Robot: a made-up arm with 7 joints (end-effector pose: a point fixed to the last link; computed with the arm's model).
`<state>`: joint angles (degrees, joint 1 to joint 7).
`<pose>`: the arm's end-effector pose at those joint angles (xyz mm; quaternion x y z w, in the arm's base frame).
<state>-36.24 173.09 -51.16 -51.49 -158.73 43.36 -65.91</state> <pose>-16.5 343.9 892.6 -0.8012 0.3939 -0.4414 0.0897</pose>
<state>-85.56 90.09 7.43 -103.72 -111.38 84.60 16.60</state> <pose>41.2 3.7 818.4 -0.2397 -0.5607 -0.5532 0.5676</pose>
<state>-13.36 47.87 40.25 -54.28 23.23 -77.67 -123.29</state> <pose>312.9 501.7 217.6 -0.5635 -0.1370 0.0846 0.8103</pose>
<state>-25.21 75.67 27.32 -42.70 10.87 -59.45 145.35</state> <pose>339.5 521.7 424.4 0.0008 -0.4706 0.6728 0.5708</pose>
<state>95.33 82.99 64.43 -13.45 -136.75 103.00 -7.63</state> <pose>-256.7 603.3 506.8 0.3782 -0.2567 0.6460 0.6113</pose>
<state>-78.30 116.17 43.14 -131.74 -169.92 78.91 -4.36</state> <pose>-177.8 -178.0 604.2 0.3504 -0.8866 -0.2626 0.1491</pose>
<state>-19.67 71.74 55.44 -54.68 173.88 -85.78 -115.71</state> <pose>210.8 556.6 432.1 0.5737 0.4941 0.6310 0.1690</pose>
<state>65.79 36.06 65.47 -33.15 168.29 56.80 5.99</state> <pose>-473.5 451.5 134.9 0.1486 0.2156 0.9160 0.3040</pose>
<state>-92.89 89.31 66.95 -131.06 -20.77 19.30 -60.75</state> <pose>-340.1 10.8 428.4 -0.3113 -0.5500 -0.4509 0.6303</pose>
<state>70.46 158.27 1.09 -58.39 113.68 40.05 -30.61</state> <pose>517.8 399.9 196.6 0.8460 -0.1854 -0.4965 0.0588</pose>
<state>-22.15 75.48 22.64 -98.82 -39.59 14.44 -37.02</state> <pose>399.5 160.7 599.6 -0.6001 0.2097 0.1105 0.7640</pose>
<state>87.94 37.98 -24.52 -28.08 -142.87 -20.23 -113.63</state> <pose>-634.5 186.3 188.2 0.6724 0.7016 -0.2338 0.0308</pose>
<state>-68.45 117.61 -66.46 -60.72 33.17 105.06 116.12</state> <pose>382.2 482.4 548.4 -0.4627 -0.5315 -0.6789 0.2063</pose>
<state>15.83 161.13 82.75 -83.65 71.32 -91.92 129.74</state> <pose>165.0 -272.3 674.7 -0.2802 -0.7206 -0.3255 0.5442</pose>
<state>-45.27 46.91 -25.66 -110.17 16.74 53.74 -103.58</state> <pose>449.7 -186.4 488.4 -0.3733 0.6221 0.3006 0.6191</pose>
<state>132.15 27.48 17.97 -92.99 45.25 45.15 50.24</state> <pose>-461.7 266.6 184.6 0.6214 0.7754 -0.0804 0.0781</pose>
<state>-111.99 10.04 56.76 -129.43 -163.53 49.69 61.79</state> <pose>-39.2 269.7 628.2 -0.3309 -0.5854 -0.6811 0.2897</pose>
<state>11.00 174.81 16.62 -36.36 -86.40 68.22 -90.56</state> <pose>395.7 27.3 866.0 0.1104 -0.9053 0.3583 0.1996</pose>
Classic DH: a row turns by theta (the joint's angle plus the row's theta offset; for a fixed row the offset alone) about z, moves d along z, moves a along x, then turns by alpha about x. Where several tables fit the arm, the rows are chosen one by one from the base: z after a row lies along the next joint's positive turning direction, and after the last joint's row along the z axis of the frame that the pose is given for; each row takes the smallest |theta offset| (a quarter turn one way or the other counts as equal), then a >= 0, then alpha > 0; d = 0 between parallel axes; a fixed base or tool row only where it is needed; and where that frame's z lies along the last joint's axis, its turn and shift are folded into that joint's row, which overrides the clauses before.
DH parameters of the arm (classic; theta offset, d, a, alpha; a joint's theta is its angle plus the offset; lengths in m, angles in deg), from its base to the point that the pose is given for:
base (fixed): 0 0.3013 0.006 -70
joint 1: 90 0.0186 0.009 90
joint 2: 70 0.0239 -0.02 -90
joint 3: -90 -0.2083 0.0143 -90
joint 4: 0 0.0347 -0.0538 90
joint 5: 0 -0.45 0.014 -90
joint 6: 0 -0.0007 0.0254 90
joint 7: -29.89 -0.0086 -0.0212 109.68
tool (fixed): -12.59 -0.0035 0 0

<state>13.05 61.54 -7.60 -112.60 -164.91 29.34 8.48</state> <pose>453.6 110.2 100.7 -0.0785 0.2024 0.2608 0.9407</pose>
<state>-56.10 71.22 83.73 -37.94 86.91 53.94 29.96</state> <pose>178.7 635.1 417.2 -0.1643 -0.2152 0.7337 0.6232</pose>
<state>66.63 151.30 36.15 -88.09 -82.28 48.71 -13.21</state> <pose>503.9 102.4 107.5 0.0331 0.2273 0.2998 0.9259</pose>
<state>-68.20 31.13 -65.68 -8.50 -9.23 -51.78 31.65</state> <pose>652.0 150.1 166.4 0.5087 -0.8560 0.0598 0.0701</pose>
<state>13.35 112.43 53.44 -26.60 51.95 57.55 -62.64</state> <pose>123.8 577.4 681.0 -0.9930 0.0662 0.0946 0.0259</pose>
